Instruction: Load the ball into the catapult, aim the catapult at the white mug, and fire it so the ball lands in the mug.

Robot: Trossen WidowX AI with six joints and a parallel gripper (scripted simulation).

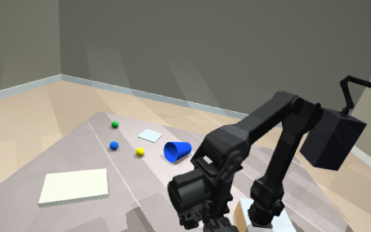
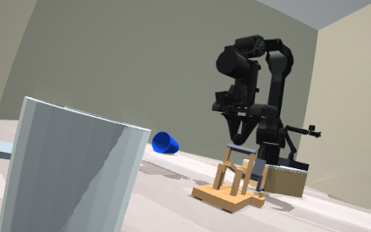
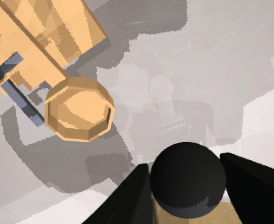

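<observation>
Now: gripper tip 10 cm to the right of the wooden catapult, 7 cm above it and 2 cm short of it. From my gripper tip the other things lie so: black ball (1 cm above); then white mug (32 cm to the left, 31 cm ahead, 9 cm below); then pale slab (43 cm ahead, 17 cm to the right, 11 cm below).
</observation>
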